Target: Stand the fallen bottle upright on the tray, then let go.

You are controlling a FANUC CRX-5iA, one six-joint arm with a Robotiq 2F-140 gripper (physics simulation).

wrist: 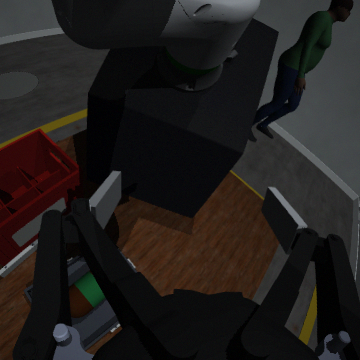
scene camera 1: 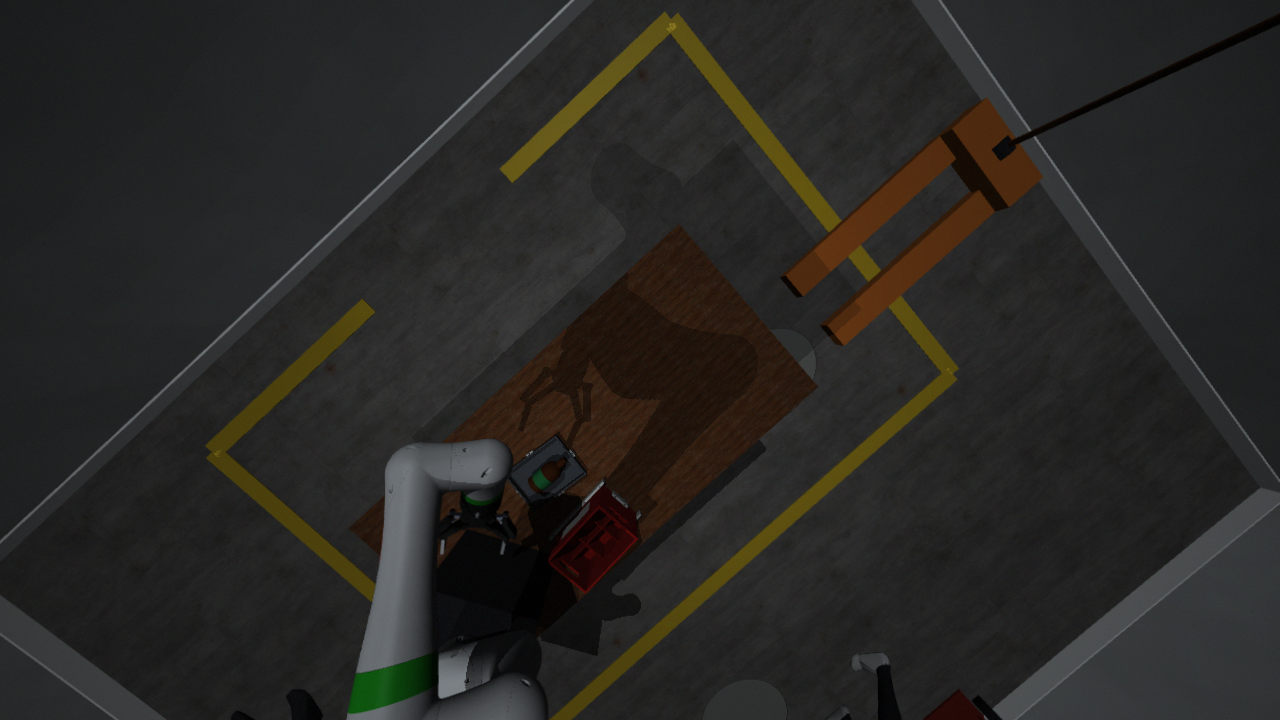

Labels:
A bottle shows in the wrist view and in scene camera 1. One and the same spot on the bottle: point(wrist: 84, 294) is point(scene camera 1: 544, 477).

